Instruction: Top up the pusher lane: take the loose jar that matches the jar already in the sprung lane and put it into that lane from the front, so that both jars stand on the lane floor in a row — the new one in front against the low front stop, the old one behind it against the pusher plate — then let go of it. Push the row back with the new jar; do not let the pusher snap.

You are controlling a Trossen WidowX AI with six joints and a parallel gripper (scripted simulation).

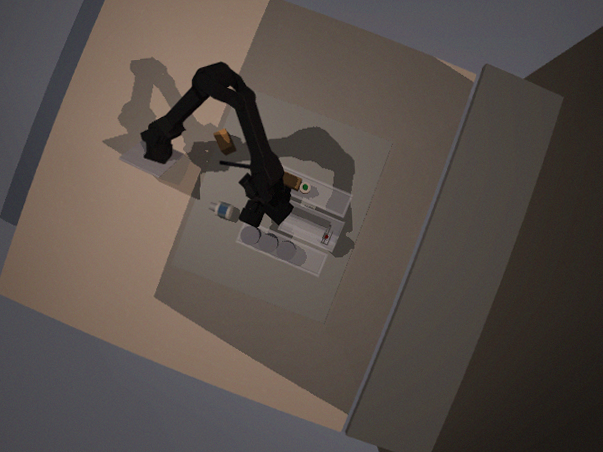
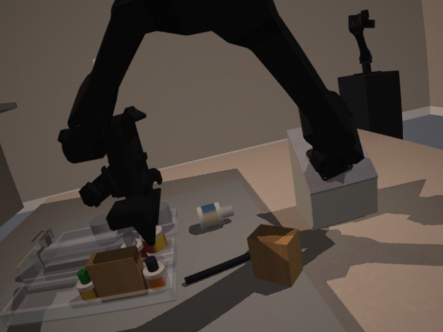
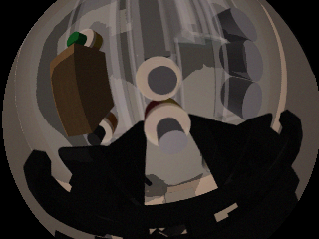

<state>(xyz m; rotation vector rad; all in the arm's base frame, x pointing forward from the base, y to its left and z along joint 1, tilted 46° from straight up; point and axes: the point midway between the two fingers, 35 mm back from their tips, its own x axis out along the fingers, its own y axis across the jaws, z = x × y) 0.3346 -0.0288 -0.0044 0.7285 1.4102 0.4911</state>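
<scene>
My gripper tip is 8 cm to the right of the black-capped jar and 1 cm above it. From my gripper tip the other things lie so: green-capped jar: 11 cm ahead, 7 cm to the left, 1 cm below; then black rod: 11 cm behind, 8 cm to the left, 4 cm below; then clear lane: 14 cm ahead, 4 cm to the right, 3 cm below.
</scene>
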